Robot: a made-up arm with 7 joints. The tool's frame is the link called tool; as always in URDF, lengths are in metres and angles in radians. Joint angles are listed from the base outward. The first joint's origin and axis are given. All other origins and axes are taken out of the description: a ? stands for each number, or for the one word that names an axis. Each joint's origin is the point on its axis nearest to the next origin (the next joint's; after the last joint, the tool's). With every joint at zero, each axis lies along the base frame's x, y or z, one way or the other. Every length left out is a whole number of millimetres.
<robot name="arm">
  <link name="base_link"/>
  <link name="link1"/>
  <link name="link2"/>
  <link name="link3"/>
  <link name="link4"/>
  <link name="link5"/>
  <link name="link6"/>
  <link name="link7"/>
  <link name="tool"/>
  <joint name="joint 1" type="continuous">
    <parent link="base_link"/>
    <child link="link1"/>
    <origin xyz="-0.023 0.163 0.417" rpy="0 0 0"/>
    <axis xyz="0 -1 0"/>
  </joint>
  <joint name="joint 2" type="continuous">
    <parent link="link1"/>
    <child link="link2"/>
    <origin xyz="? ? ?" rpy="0 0 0"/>
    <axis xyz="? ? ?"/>
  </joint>
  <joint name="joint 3" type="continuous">
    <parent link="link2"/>
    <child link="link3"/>
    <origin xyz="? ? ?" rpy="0 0 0"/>
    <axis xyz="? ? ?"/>
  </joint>
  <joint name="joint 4" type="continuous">
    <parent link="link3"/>
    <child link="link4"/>
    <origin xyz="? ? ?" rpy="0 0 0"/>
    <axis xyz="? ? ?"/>
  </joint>
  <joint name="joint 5" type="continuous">
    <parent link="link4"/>
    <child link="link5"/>
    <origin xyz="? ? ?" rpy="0 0 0"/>
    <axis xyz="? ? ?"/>
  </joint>
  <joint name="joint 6" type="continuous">
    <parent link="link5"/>
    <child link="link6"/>
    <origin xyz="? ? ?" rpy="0 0 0"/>
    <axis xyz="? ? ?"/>
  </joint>
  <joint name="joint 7" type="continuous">
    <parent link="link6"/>
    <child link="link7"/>
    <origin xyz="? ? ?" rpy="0 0 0"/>
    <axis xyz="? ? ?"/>
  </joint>
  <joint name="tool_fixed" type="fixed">
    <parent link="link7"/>
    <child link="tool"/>
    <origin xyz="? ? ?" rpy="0 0 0"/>
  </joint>
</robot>
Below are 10 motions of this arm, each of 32 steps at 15 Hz.
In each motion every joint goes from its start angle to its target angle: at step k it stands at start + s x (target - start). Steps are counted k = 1, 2, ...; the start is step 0. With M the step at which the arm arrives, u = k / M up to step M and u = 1 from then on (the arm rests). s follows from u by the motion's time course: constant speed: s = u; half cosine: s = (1 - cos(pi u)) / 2; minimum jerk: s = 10 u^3 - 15 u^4 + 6 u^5.
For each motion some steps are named. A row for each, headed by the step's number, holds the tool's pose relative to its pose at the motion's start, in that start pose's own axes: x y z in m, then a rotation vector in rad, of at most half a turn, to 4 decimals.
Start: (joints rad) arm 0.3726 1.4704 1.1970 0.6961 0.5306 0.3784 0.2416
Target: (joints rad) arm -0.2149 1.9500 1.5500 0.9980 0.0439 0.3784 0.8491
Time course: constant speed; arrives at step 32
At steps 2, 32:
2: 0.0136 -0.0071 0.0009 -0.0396 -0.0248 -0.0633
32: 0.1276 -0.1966 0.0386 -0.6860 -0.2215 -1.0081

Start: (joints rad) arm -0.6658 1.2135 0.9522 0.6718 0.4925 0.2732 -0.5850
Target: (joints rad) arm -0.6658 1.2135 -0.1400 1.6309 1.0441 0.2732 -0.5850
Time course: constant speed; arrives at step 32
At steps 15, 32:
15: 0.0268 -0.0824 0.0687 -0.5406 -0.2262 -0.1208
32: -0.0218 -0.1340 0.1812 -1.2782 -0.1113 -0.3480

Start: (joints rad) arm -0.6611 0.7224 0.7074 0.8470 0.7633 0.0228 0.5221
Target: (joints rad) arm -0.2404 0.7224 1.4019 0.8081 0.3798 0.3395 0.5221
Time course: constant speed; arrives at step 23
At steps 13, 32:
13: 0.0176 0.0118 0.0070 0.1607 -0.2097 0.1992
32: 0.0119 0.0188 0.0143 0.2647 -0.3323 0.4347

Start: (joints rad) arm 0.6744 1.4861 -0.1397 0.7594 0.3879 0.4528 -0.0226
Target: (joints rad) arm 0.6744 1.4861 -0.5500 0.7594 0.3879 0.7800 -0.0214
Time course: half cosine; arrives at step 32
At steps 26, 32:
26: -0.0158 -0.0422 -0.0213 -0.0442 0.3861 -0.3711
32: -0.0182 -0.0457 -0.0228 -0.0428 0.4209 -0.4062

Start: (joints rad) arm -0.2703 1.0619 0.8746 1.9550 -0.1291 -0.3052 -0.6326
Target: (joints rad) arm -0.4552 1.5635 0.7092 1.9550 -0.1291 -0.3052 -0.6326
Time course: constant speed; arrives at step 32
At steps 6, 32:
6: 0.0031 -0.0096 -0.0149 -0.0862 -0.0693 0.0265
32: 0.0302 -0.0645 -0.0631 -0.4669 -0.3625 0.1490

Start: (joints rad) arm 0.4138 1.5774 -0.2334 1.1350 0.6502 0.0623 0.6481
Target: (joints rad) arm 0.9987 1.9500 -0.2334 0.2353 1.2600 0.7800 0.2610
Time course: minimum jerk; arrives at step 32
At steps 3, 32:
3: -0.0004 0.0013 0.0014 0.0106 0.0036 0.0081
32: -0.1250 0.0025 0.2687 1.1780 0.0417 1.4733

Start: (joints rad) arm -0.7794 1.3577 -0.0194 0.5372 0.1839 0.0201 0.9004
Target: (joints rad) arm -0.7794 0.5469 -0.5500 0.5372 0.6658 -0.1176 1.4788
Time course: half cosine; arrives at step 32
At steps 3, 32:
3: -0.0015 -0.0032 -0.0058 -0.0332 -0.0068 0.0060
32: -0.0121 -0.2319 -0.1896 -1.4964 -0.4351 0.2325

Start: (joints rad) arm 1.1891 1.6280 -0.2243 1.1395 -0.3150 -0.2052 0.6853
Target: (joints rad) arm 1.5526 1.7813 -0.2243 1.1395 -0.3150 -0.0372 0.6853
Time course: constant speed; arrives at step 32
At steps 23, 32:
23: -0.0273 0.0130 0.0652 0.2482 0.2103 0.1480
32: -0.0373 0.0112 0.0926 0.3428 0.2904 0.2178

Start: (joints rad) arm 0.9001 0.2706 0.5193 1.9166 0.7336 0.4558 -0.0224
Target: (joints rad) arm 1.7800 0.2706 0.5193 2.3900 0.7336 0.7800 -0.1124
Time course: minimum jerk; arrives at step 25
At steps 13, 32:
13: 0.0844 -0.0618 -0.0131 -0.2583 -0.4546 0.0050
32: 0.1438 -0.1001 0.0249 -0.4204 -0.8728 -0.0244

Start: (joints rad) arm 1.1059 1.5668 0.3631 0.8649 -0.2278 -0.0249 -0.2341
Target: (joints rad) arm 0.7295 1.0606 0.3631 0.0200 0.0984 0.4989 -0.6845
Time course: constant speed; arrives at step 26
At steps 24, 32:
24: -0.1759 -0.1696 0.1503 -0.3163 1.2694 -0.5900
32: -0.1873 -0.1715 0.1749 -0.3398 1.3514 -0.6980

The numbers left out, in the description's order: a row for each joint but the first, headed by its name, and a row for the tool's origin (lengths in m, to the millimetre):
joint 2: xyz 0.023 0 0.021, axis 1 0 0
joint 3: xyz 0 0.027 -0.225, axis 0 0 1
joint 4: xyz -0.01 0.021 0, axis 0 -1 0
joint 5: xyz 0.003 0 -0.131, axis 0 0 1
joint 6: xyz -0.019 0.042 0, axis 0 1 0
joint 7: xyz 0.045 0 -0.017, axis -1 0 0
tool: xyz 0 -0.01 -0.013

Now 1 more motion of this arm.
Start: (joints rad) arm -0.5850 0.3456 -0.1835 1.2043 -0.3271 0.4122 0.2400
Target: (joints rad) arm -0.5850 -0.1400 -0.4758 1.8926 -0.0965 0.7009 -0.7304
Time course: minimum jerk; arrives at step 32
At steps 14, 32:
14: 0.0559 -0.0399 0.0059 0.2095 -0.2377 0.1732
32: 0.1298 -0.0787 0.0534 0.4610 -0.4666 0.6365

